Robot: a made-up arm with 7 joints.
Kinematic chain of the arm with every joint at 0, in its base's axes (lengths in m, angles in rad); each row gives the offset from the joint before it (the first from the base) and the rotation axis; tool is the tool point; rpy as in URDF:
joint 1: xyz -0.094 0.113 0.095 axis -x
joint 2: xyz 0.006 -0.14 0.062 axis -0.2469 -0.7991 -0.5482
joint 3: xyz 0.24 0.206 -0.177 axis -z
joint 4: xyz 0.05 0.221 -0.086 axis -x
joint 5: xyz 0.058 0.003 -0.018 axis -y
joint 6: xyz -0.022 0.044 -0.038 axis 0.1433 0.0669 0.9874
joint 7: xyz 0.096 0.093 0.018 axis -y
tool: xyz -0.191 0.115 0.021 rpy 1.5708 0 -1.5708
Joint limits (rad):
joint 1: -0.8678..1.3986
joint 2: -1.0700..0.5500
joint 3: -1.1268..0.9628
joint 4: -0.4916..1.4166
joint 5: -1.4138..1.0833
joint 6: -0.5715..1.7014
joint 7: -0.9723..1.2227
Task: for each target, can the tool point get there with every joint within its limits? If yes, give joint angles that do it. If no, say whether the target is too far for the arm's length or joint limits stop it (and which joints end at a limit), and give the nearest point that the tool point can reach.
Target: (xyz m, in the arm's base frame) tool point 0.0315 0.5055 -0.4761
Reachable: yes | joints 0.6388 -0.6788 0.3464 0.2771 -0.8480 0.0378 -0.6175
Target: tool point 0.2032 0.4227 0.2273
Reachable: yes | joints -0.5189 0.1323 0.1593 0.5571 -0.3910 1.5226 -0.4069
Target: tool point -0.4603 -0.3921 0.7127
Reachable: no: joint limits stop it (at a limit: joint 1, joint 2, joint 3, joint 7) | nearest point -0.4207 0.0119 0.4426 | short by 0.488 m
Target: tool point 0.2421 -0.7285 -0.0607
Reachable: no: joint limits stop it (at a limit: joint 1, joint 3, joint 5, joint 7) | nearest point 0.2255 -0.4669 -0.1212 | short by 0.269 m
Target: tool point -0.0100 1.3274 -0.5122
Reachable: no: too far | nearest point -0.0360 0.8300 -0.2635 | short by 0.557 m
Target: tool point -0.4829 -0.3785 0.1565
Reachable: no: joint limits stop it (at a limit: joint 1, joint 3, joint 7) | nearest point -0.3997 -0.1810 -0.0111 | short by 0.272 m
